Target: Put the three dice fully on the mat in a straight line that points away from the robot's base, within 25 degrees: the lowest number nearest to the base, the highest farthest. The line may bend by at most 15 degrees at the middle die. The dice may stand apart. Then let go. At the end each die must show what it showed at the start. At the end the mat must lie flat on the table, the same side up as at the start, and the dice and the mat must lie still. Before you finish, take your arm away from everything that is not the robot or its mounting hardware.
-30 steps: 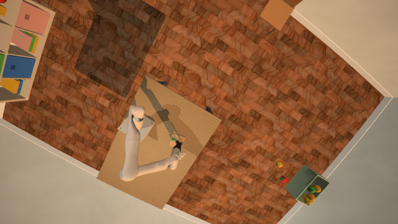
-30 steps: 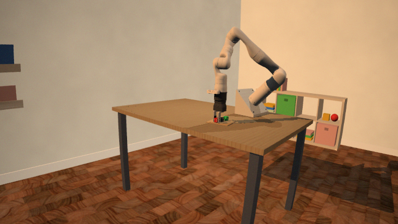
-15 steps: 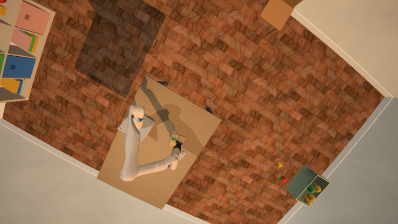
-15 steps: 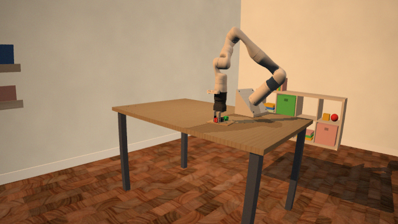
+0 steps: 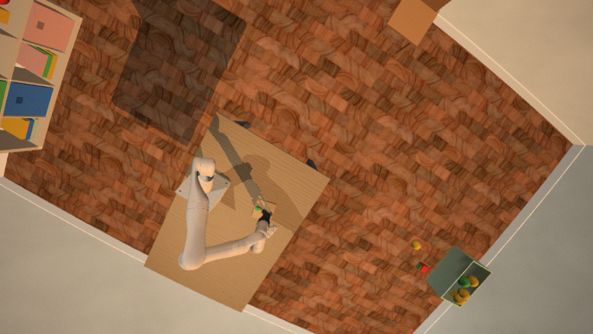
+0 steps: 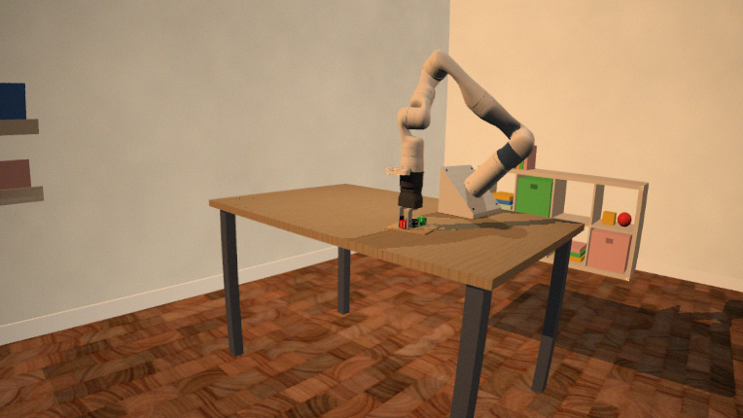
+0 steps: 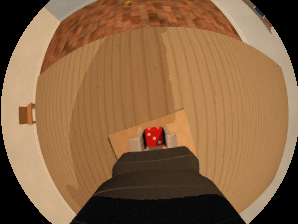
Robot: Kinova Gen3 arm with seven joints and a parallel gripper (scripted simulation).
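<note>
The red die is 10 mm below my hand. The rest, counted from my hand: black die: 50 mm behind, 10 mm below; then green die: 100 mm behind, 10 mm below; then tan mat: 50 mm behind, 30 mm below.
</note>
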